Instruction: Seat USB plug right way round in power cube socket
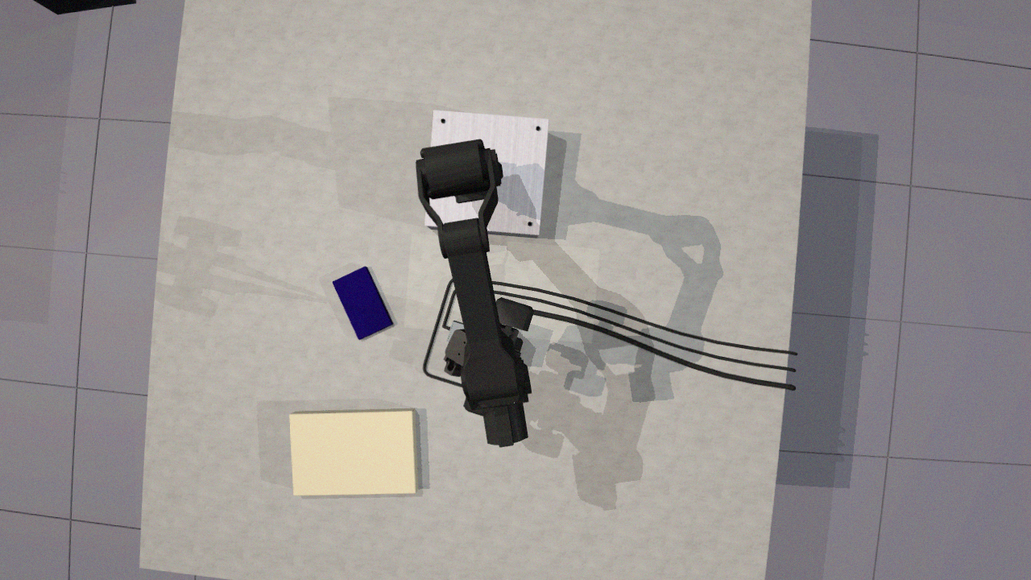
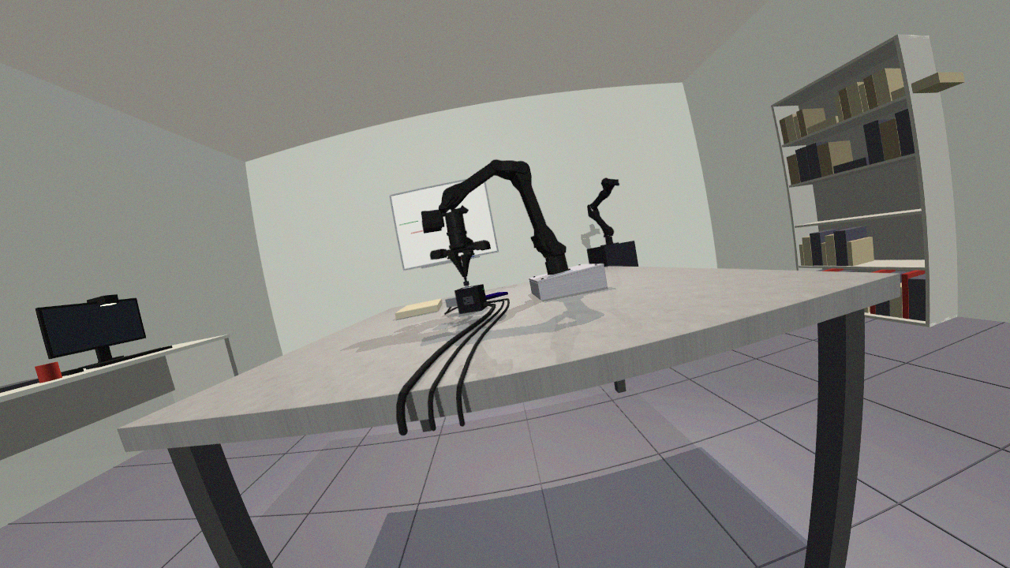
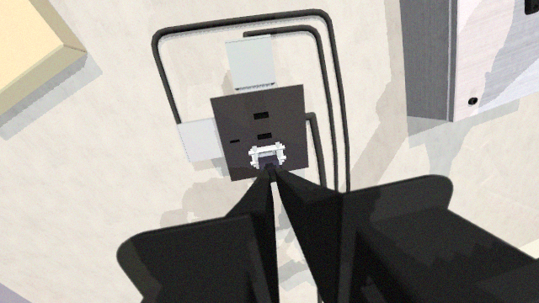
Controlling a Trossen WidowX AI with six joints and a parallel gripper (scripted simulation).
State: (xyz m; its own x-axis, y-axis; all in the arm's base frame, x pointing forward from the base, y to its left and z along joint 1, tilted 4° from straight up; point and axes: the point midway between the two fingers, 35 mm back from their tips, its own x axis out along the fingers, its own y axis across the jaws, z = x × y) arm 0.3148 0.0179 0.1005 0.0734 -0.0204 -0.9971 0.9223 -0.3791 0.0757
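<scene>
Right now the USB plug is 2 cm below my gripper tip. The rest, counted from my gripper tip: USB socket 4 cm below; flat blue object 11 cm behind, 27 cm to the right, 11 cm below; pad 19 cm ahead, 31 cm to the right, 10 cm below.
</scene>
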